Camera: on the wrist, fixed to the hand. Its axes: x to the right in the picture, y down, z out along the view.
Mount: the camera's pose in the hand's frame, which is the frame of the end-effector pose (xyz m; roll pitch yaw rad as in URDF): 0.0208 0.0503 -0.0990 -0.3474 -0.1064 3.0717
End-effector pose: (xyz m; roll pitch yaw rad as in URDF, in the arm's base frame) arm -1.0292 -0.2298 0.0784 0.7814 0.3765 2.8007
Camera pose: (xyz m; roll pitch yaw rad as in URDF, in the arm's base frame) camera -1.0706 -0.3270 0.0383 -1.1449 -0.5010 -0.3118
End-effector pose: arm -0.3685 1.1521 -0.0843 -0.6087 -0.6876 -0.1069
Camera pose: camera -0.2848 1.1277 -0.1561 0.1674 0.6347 2.8880
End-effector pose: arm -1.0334 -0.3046 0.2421 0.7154 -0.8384 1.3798
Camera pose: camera -1.1259 -0.2409 0.2297 -1.0505 0.7122 -1.7390
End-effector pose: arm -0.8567 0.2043 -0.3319 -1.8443 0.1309 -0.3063
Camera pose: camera -0.8726 0.0951 -0.3561 1.5001 -0.0348 2.7516
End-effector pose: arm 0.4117 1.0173 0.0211 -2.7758 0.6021 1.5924
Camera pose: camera 0.4928 1.0784 0.0707 2.4091 -0.4775 -1.5189
